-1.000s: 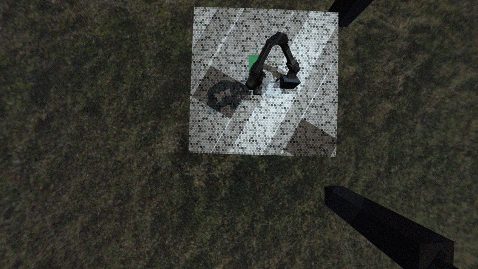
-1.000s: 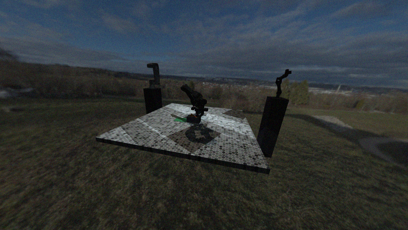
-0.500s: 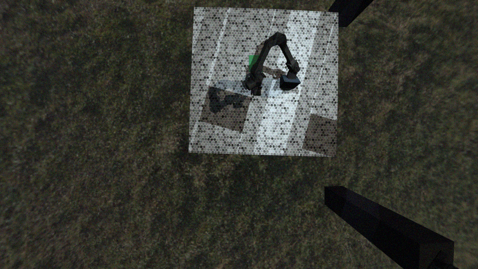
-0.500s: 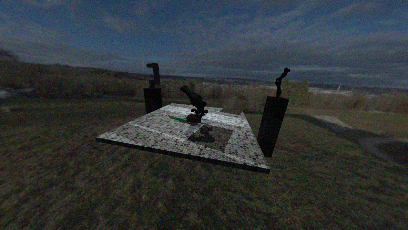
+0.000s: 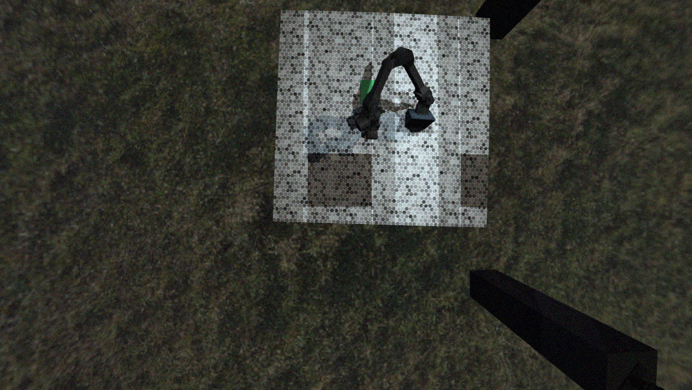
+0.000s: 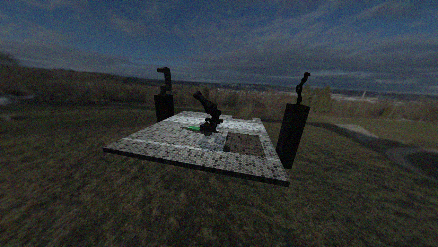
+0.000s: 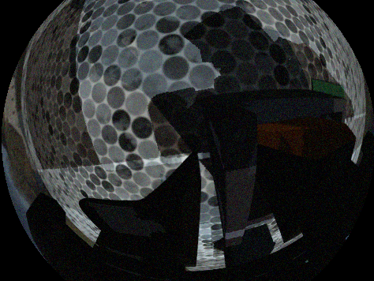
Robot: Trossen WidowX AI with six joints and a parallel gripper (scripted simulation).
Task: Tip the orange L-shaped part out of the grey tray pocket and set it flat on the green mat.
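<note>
The orange L-shaped part lies 4 cm to the right of my gripper tip and 1 cm behind it. From my gripper tip the other things lie so: green mat: 22 cm to the right, 5 cm below, 1 cm behind.
</note>
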